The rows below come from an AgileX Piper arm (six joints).
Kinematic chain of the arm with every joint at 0, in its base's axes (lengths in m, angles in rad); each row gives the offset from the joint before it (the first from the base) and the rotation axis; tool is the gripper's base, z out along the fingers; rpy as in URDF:
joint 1: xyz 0 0 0.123 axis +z
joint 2: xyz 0 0 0 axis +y
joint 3: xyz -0.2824 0 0.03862 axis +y
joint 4: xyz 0.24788 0 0.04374 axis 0.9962 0 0.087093
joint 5: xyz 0 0 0 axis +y
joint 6: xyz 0.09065 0 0.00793 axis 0.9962 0 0.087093
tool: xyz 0 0 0 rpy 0 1.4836 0
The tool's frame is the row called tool.
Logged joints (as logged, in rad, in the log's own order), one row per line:
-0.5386 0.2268 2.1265 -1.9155 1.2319 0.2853
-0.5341 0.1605 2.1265 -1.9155 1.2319 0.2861
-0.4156 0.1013 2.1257 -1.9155 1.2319 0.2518
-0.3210 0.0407 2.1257 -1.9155 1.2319 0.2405
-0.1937 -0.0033 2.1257 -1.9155 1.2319 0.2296
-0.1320 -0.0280 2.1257 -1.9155 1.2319 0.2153
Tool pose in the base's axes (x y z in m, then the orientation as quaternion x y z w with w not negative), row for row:
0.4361 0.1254 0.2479 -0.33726 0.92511 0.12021 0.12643
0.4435 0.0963 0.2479 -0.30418 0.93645 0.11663 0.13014
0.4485 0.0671 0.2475 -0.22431 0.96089 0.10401 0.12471
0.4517 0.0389 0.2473 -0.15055 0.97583 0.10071 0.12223
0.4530 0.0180 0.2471 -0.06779 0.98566 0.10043 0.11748
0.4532 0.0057 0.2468 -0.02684 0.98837 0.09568 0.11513
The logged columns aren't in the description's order. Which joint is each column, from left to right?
Columns, left to right: joint 6, joint 1, joint 2, joint 3, joint 5, joint 4.
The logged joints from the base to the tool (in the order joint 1, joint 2, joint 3, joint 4, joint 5, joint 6), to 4 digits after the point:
0.2268 2.1265 -1.9155 0.2853 1.2319 -0.5386
0.1605 2.1265 -1.9155 0.2861 1.2319 -0.5341
0.1013 2.1257 -1.9155 0.2518 1.2319 -0.4156
0.0407 2.1257 -1.9155 0.2405 1.2319 -0.3210
-0.0033 2.1257 -1.9155 0.2296 1.2319 -0.1937
-0.0280 2.1257 -1.9155 0.2153 1.2319 -0.1320

